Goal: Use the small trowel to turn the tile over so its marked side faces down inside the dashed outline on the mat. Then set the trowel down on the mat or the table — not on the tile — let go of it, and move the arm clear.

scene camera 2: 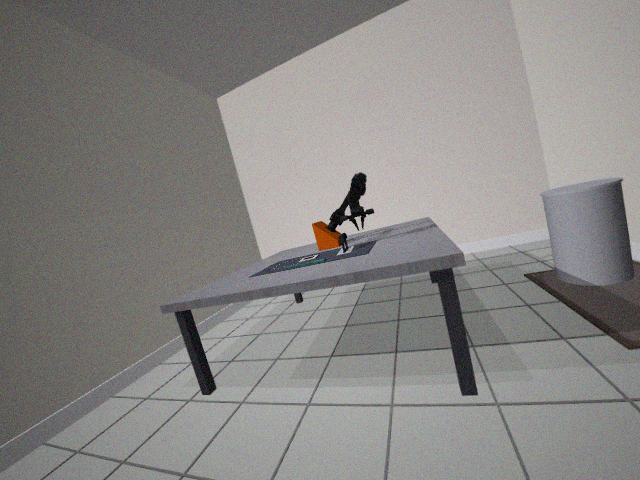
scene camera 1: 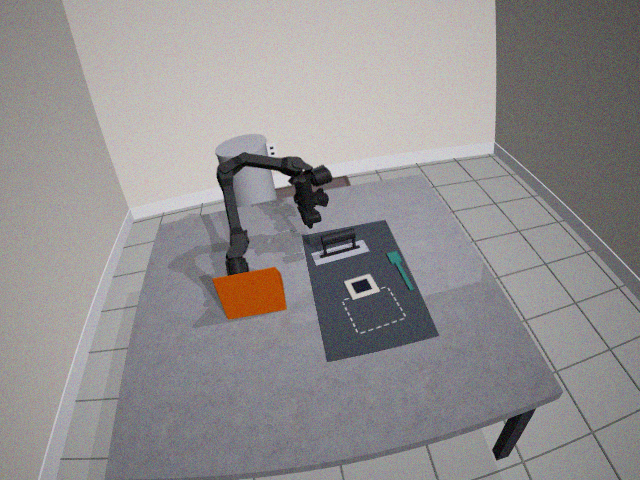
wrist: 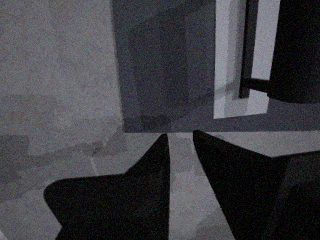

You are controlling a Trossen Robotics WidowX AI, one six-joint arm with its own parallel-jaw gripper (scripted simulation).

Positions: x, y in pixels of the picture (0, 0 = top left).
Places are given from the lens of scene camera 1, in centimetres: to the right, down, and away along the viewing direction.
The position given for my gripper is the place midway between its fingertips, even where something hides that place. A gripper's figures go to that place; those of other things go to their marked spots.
my gripper (scene camera 1: 310, 226): -4, -5, 160
dark mat (scene camera 1: 341, 340): 6, 30, 124
